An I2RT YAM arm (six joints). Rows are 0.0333 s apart.
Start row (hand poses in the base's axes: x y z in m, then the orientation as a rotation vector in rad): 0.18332 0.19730 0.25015 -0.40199 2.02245 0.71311
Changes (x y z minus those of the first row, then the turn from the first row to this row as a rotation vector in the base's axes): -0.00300 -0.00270 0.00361 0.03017 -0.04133 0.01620; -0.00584 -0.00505 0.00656 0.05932 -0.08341 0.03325; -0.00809 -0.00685 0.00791 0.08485 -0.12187 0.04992; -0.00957 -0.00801 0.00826 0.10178 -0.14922 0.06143; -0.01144 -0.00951 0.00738 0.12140 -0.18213 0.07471; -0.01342 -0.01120 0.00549 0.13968 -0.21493 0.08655; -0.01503 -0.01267 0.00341 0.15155 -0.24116 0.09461; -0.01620 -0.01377 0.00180 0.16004 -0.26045 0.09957; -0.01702 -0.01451 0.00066 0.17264 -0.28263 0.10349; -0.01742 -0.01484 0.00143 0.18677 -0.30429 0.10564; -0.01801 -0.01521 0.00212 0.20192 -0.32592 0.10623; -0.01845 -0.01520 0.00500 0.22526 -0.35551 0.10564
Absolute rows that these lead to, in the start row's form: 0.18032 0.19460 0.25376 -0.41271 1.96937 0.73867; 0.17748 0.19225 0.25671 -0.42472 1.91568 0.76273; 0.17523 0.19045 0.25806 -0.43708 1.86676 0.78364; 0.17375 0.18929 0.25841 -0.44601 1.83242 0.79678; 0.17188 0.18779 0.25753 -0.45639 1.79138 0.81118; 0.16990 0.18610 0.25564 -0.46582 1.75110 0.82315; 0.16829 0.18463 0.25356 -0.47339 1.72025 0.82912; 0.16712 0.18353 0.25195 -0.47804 1.69777 0.83263; 0.16630 0.18279 0.25081 -0.47995 1.67084 0.83810; 0.16590 0.18246 0.25158 -0.47906 1.64390 0.84400; 0.16531 0.18209 0.25227 -0.47604 1.61671 0.84979; 0.16487 0.18210 0.25515 -0.46903 1.57846 0.85901
